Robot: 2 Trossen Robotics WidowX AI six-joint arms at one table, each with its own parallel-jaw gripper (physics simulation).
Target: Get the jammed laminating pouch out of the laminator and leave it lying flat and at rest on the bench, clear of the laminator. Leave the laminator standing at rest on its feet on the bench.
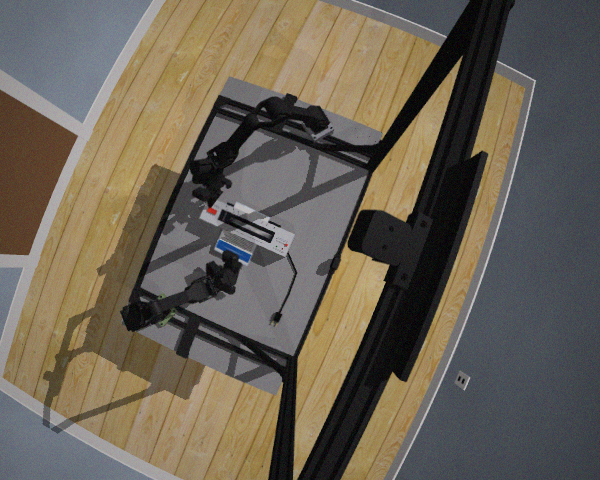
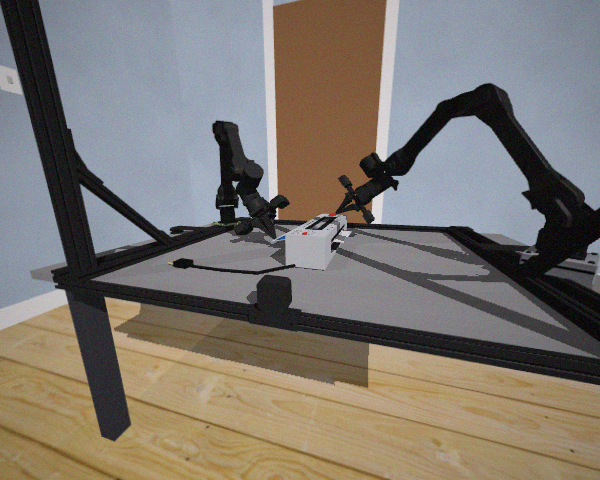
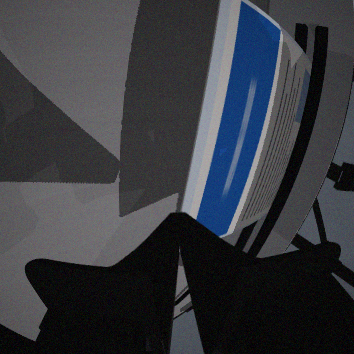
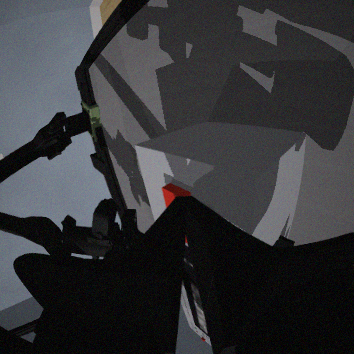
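Where they show: left gripper, fingertip midpoint: (image 1: 240, 263) (image 2: 275, 238) (image 3: 177, 219); right gripper, fingertip midpoint: (image 1: 209, 207) (image 2: 335, 213) (image 4: 183, 203); left arm's base, origin of the base link: (image 2: 228, 222) (image 4: 87, 120); right arm's base, origin of the base link: (image 1: 317, 125) (image 2: 560, 253).
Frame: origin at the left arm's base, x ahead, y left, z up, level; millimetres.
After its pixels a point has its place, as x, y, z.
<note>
The white laminator (image 1: 280, 235) {576, -147, 55} (image 2: 310, 248) {586, -195, 25} (image 4: 152, 179) {423, 119, 55} stands on the grey bench (image 1: 327, 190) {848, -147, -26} (image 2: 393, 286) {767, -170, -25}. It has a red lever (image 1: 211, 210) {456, 119, 61} (image 4: 172, 194) {452, 133, 61} at one end. The laminating pouch (image 1: 233, 248) {407, -42, 9} (image 3: 239, 123) {393, -42, 6}, with a blue band, sticks out of the laminator's side and rests on the bench. My left gripper (image 1: 230, 258) {385, -103, 1} (image 2: 270, 233) {385, -103, 1} (image 3: 177, 219) {385, -103, 1} is shut and empty, its tips right at the pouch's outer corner. My right gripper (image 1: 207, 197) {461, 133, 61} (image 2: 341, 208) {461, 133, 61} (image 4: 183, 203) {461, 133, 61} is shut and empty, its tips at the red lever.
The laminator's black power cord (image 1: 291, 281) {475, -308, -18} (image 2: 227, 270) {450, -324, -20} runs over the bench to a plug (image 1: 276, 320) {319, -369, -11} (image 2: 181, 263) {341, -373, -14}. A black clamp block (image 2: 274, 292) {660, -388, 14} sits on the bench's front rail. Black frame rails edge the bench.
</note>
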